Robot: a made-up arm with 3 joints. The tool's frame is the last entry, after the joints.
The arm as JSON. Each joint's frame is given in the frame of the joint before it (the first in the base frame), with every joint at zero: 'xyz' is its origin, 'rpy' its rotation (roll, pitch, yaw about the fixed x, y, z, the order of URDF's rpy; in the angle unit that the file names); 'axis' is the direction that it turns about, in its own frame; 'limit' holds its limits. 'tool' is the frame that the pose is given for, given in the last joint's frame.
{
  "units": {
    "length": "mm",
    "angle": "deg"
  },
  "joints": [
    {
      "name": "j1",
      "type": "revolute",
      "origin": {
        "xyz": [
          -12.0,
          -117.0,
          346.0
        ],
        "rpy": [
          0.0,
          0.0,
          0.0
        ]
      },
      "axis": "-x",
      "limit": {
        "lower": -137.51,
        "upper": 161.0
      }
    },
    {
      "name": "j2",
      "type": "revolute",
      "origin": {
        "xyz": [
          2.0,
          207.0,
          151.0
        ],
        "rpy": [
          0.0,
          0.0,
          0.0
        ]
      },
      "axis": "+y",
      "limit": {
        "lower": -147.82,
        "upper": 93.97
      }
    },
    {
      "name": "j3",
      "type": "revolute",
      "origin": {
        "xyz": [
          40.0,
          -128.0,
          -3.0
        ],
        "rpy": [
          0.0,
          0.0,
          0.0
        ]
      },
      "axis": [
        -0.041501,
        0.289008,
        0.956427
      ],
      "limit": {
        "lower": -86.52,
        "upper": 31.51
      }
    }
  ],
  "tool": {
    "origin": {
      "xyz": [
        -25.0,
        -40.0,
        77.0
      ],
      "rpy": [
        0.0,
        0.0,
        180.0
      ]
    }
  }
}
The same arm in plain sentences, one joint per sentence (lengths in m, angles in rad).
The arm has three revolute joints in a row. What follows holds with every joint at zero, and every direction is one of the base frame's. The first joint lies 0.012 m along -x and 0.117 m along -y and 0.346 m along +z from the base frame's origin and turns about -x, from -2.4 to 2.81 rad. The second joint lies 0.002 m along +x and 0.207 m along +y and 0.151 m along +z from the first joint and turns about +y, from -2.5799 to 1.6401 rad. The third joint lies 0.04 m along +x and 0.128 m along -y and 0.003 m along -z from the second joint and turns about the direction (-0.041501, 0.289008, 0.956427), from -1.5101 to 0.55 rad. The tool frame, which is the frame that the pose is given for, lies 0.025 m along -x and 0.04 m along -y and 0.077 m along +z from the third joint; its axes are the base frame's turned by roll 0, pitch 0 and yaw 3.1416 rad (as in URDF: about the fixed x, then y, then z).
